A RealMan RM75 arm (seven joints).
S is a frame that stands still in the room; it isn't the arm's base.
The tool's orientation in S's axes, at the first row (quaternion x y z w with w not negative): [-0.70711 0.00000 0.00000 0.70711]
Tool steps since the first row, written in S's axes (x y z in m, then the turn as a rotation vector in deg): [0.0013 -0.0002 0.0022 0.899 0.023 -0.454]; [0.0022 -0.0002 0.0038 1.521 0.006 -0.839]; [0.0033 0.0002 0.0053 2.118 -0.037 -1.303]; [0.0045 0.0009 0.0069 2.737 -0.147 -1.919]
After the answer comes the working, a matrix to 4 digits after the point.
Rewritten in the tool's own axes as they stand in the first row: [0.0013 -0.0022 -0.0002 0.899 0.454 0.023]; [0.0022 -0.0038 -0.0002 1.521 0.839 0.006]; [0.0033 -0.0053 0.0002 2.118 1.303 -0.037]; [0.0045 -0.0069 0.0009 2.737 1.919 -0.147]
The tool's axes in the first row as the columns of a matrix, in S's axes (rounded; the answer above uses it unrounded):
[1.0000 0.0000 0.0000]
[0.0000 0.0000 1.0000]
[0.0000 -1.0000 0.0000]

